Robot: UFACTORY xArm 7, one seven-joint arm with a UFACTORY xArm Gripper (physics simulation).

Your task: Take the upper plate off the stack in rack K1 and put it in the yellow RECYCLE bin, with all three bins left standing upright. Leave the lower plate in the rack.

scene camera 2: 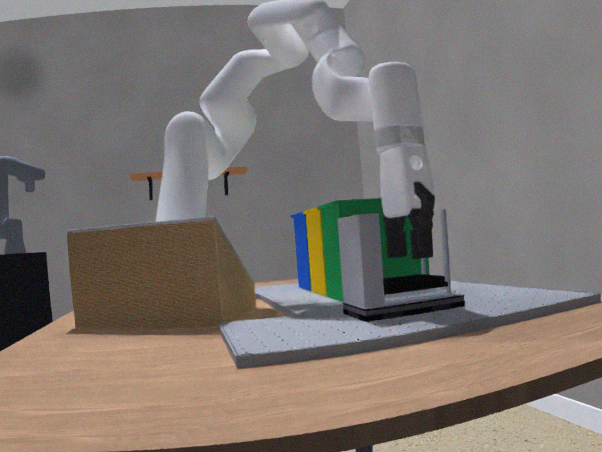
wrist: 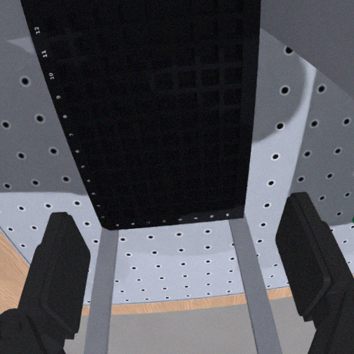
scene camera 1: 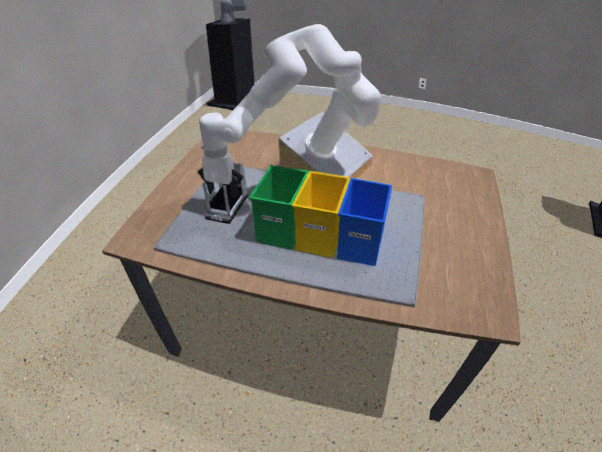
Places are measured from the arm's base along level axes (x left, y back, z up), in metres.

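Where they show: gripper, fingertip midpoint: (scene camera 2: pixel 409 257) (scene camera 1: pixel 223 193); arm's base, link origin: (scene camera 2: pixel 177 253) (scene camera 1: pixel 320 146).
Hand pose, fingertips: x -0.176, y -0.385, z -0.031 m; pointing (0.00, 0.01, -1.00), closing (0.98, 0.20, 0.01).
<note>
Things, the pixels of their top centre, and the offset from my fingertips. Level surfaces: height alone.
- rack K1, top centre: (scene camera 2: pixel 397 213) (scene camera 1: pixel 221 174) dx -0.009, dy +0.015, dz +0.066 m
- black plate stack, top centre: (scene camera 2: pixel 396 279) (scene camera 1: pixel 226 195) dx -0.011, dy +0.025, dz -0.030 m
- yellow RECYCLE bin, top centre: (scene camera 2: pixel 349 206) (scene camera 1: pixel 322 190) dx +0.355, dy +0.042, dz +0.103 m
- green bin, top centre: (scene camera 2: pixel 371 201) (scene camera 1: pixel 280 183) dx +0.227, dy +0.015, dz +0.103 m
- blue bin, top centre: (scene camera 2: pixel 333 211) (scene camera 1: pixel 366 198) dx +0.483, dy +0.069, dz +0.103 m
- grey perforated board, surface height: dz -0.077 m
My gripper (scene camera 1: pixel 221 192) (scene camera 2: pixel 410 256) (wrist: pixel 180 225) is open and empty, pointing down above rack K1 (scene camera 1: pixel 226 200) (scene camera 2: pixel 361 260) (wrist: pixel 102 295), with a visible gap over the plates in the second scene view. The black plate stack (scene camera 2: pixel 415 284) (wrist: pixel 165 125) lies low in the rack; the seam between upper and lower plate cannot be made out. In the wrist view the fingers stand wide, to the left and right of the stack's near end and the two thin posts. The yellow RECYCLE bin (scene camera 1: pixel 320 244) (scene camera 2: pixel 316 250) stands upright between the other two bins.
The green bin (scene camera 1: pixel 274 235) (scene camera 2: pixel 332 255) stands upright beside the rack, the blue bin (scene camera 1: pixel 359 251) (scene camera 2: pixel 302 255) upright at the far end of the row. The rack's tall grey block rises beside the gripper. All stand on the grey perforated board (scene camera 1: pixel 400 280) (scene camera 2: pixel 300 340).
</note>
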